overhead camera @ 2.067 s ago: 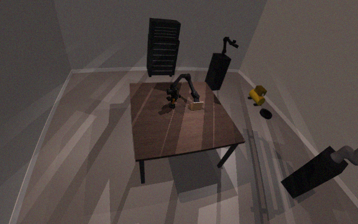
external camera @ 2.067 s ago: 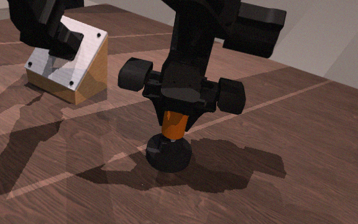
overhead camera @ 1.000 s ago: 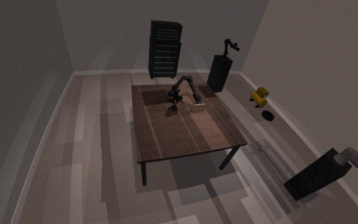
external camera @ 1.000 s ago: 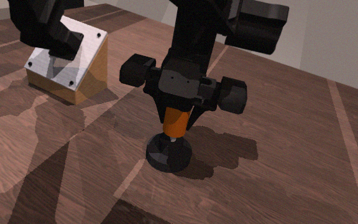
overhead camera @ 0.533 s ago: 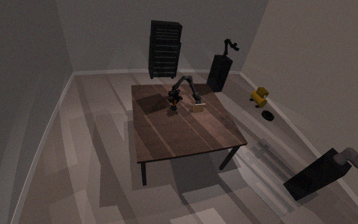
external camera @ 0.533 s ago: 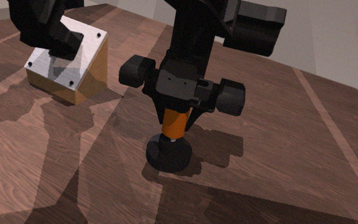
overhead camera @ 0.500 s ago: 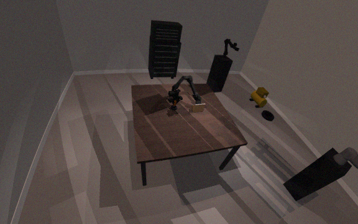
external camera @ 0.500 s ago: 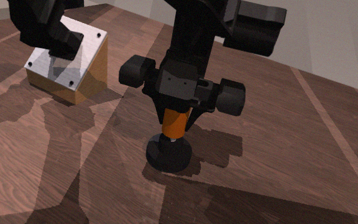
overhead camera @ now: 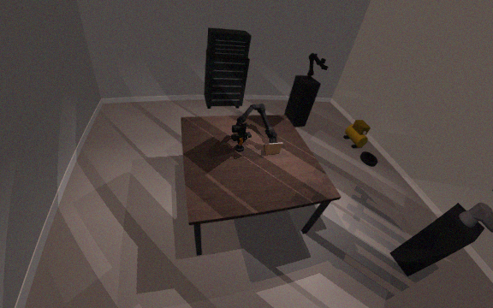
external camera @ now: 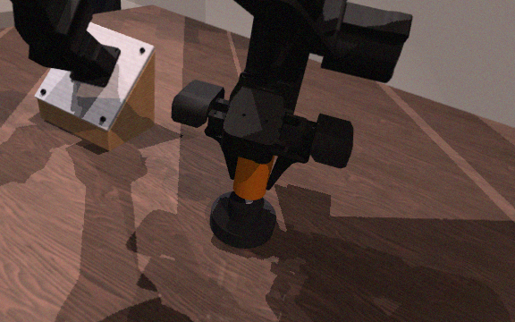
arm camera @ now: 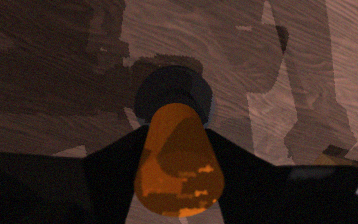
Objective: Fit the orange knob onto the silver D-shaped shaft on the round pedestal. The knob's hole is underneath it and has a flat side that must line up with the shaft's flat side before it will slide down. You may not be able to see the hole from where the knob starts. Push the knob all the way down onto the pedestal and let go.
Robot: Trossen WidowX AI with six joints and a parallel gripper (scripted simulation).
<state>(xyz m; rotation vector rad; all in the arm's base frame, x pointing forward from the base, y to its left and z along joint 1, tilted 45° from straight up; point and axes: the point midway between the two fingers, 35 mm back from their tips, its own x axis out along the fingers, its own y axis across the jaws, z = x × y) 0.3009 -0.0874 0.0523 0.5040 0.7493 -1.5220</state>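
Right now my gripper tip is 3 cm below the orange knob. From my gripper tip the other things lie so: round dark pedestal: 4 cm below.
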